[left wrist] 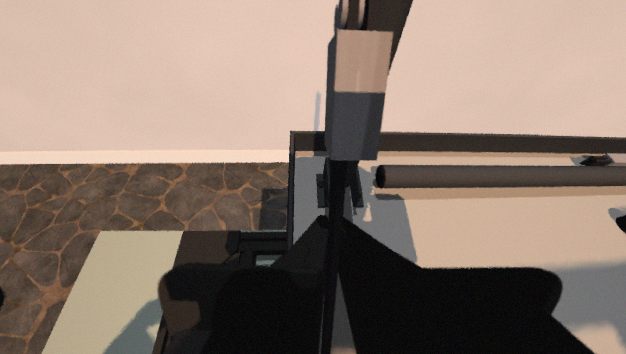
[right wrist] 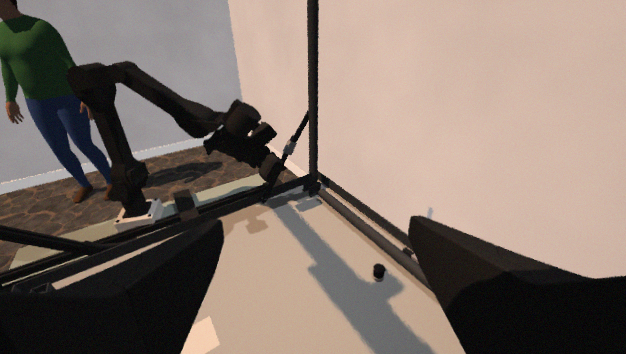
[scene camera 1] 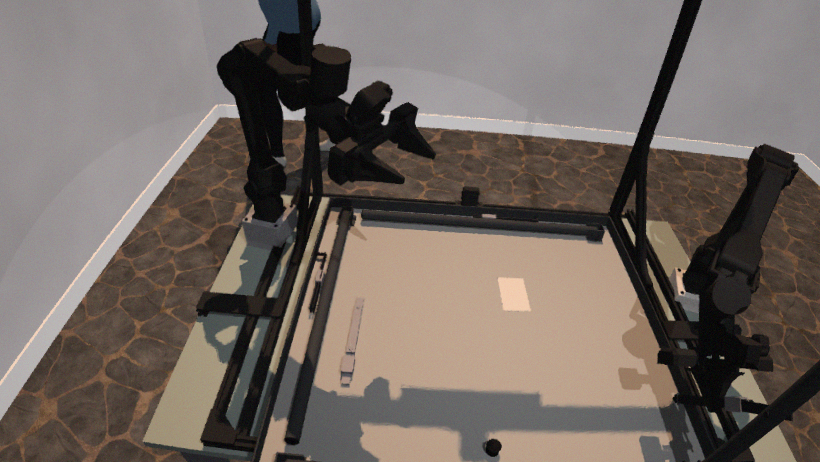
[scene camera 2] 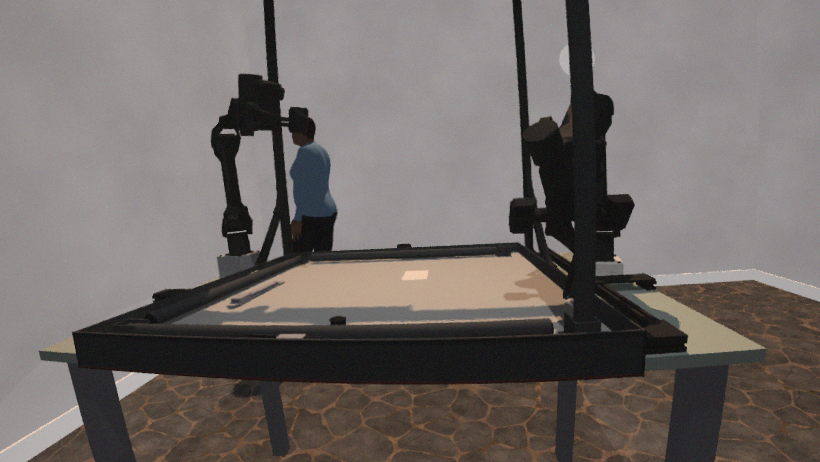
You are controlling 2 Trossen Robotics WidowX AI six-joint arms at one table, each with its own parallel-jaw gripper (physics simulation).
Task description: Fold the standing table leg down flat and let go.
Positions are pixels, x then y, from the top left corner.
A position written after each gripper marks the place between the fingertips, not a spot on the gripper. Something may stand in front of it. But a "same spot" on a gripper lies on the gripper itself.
Scene:
The left gripper shows in the left wrist view (329, 223), in the right wrist view (284, 168), in scene camera 1 (712, 412) and in scene camera 2 (581, 254). The right gripper shows in the right wrist view (317, 227), in scene camera 1 and in scene camera 2; in the left wrist view it is out of frame. One and the same spot on an upturned table: (right wrist: 292, 268) is (scene camera 2: 423, 301). The same spot on the right gripper: (scene camera 2: 254, 118) is (scene camera 1: 362, 164).

